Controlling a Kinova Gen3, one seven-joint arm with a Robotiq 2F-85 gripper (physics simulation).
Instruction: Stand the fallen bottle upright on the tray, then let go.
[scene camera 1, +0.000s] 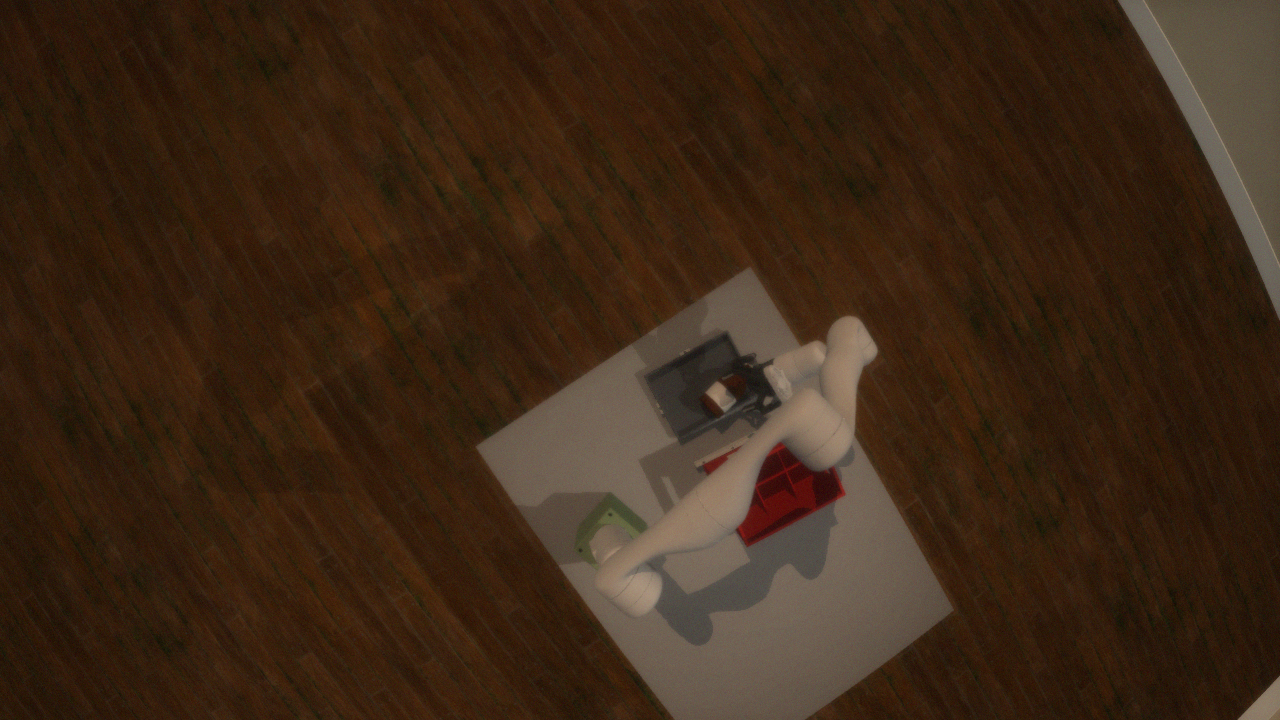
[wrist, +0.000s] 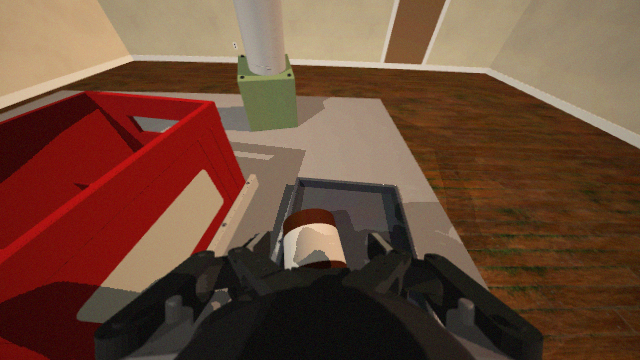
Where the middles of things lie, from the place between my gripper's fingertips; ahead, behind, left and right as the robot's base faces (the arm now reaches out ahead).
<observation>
I see my gripper 10 mm short of the brown bottle (scene camera 1: 721, 395) and 80 mm above it. Round my hand: pale strip (wrist: 219, 243) 150 mm to the right, 100 mm below.
</observation>
